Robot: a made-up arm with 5 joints. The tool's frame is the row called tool.
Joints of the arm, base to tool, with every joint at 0 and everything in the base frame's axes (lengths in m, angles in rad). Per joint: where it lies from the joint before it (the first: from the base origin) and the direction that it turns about. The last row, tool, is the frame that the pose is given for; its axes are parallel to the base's.
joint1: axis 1 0 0 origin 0.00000 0.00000 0.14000
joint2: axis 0 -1 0 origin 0.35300 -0.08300 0.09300
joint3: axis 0 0 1 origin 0.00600 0.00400 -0.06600
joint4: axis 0 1 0 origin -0.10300 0.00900 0.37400
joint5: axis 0 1 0 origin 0.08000 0.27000 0.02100
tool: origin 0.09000 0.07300 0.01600
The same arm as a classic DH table. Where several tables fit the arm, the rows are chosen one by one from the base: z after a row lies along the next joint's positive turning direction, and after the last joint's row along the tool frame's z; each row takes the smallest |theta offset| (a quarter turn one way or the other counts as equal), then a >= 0, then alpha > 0; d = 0 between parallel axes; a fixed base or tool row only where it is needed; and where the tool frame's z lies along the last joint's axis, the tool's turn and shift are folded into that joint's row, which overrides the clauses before.
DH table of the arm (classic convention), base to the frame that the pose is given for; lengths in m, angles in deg. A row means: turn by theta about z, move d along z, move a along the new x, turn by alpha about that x. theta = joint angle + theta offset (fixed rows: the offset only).
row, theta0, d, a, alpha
base (fixed), 90.00, 0.1400, 0.0000, 90.00
joint1, 90.00, 0.3530, 0.0930, -90.00
joint2, -90.00, 0.0790, 0.0060, -90.00
joint3, 0.00, 0.3080, -0.1030, -90.00
joint4, -14.71, 0.0000, 0.0827, 0.00
joint5, 14.71, 0.3520, 0.0900, 90.00
tool (fixed), 0.00, 0.0160, 0.0000, 0.00

